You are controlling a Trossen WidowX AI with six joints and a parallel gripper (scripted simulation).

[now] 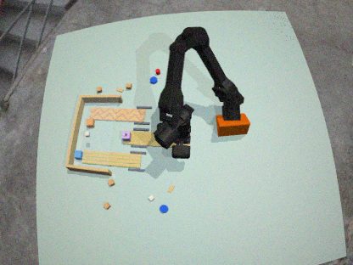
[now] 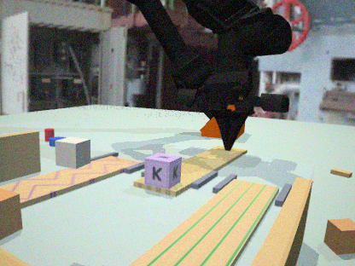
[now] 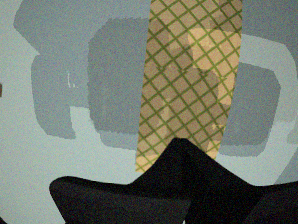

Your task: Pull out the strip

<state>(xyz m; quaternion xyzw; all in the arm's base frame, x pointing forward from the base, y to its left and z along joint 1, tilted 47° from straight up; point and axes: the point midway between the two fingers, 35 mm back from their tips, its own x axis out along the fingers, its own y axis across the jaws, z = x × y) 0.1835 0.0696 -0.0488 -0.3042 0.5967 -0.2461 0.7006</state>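
My gripper tip is 210 mm short of the labelled cube and 20 mm below it. The rest, counted from my gripper tip: red cylinder: 120 mm ahead, 310 mm to the right, 10 mm above.
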